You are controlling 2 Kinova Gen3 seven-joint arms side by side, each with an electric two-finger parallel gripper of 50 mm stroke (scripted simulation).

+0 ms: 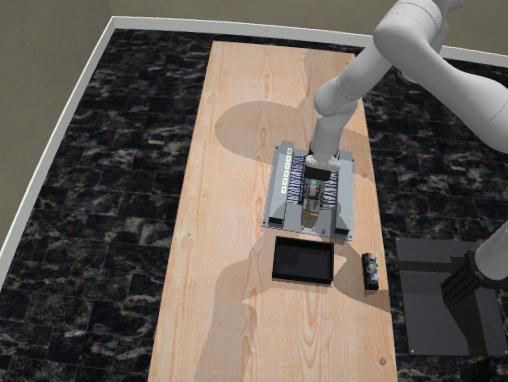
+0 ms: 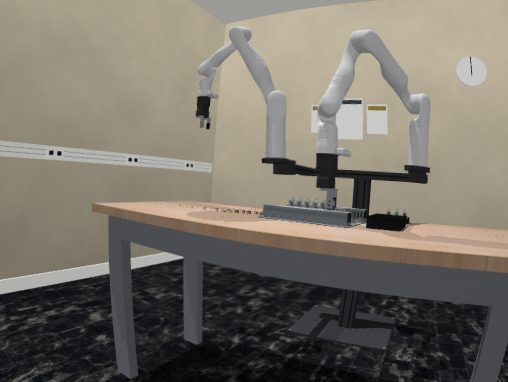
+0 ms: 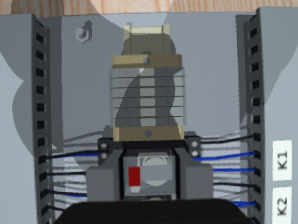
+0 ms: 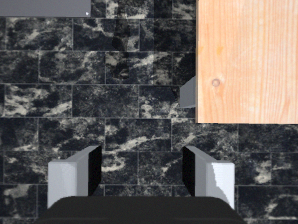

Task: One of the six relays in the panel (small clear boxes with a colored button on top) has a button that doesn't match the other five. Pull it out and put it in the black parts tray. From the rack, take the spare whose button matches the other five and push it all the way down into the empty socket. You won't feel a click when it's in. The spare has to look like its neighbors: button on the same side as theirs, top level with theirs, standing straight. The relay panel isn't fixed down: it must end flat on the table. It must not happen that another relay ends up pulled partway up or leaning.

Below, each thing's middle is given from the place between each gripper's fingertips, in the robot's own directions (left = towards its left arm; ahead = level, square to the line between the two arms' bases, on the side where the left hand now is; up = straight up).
My left hand [image 2: 331, 207] is 50 mm to the left of the relay panel [image 1: 300, 213], 40 mm above it and 10 mm past it. Also, from my left hand: black parts tray [image 1: 311, 261]: 200 mm to the left, 50 mm below, 50 mm ahead.
Now: the relay panel 73 cm to the left of my right hand, 40 cm ahead of it and 39 cm below it. From my right hand the other things lie so: black parts tray (98 cm to the left, 46 cm ahead, 39 cm below).
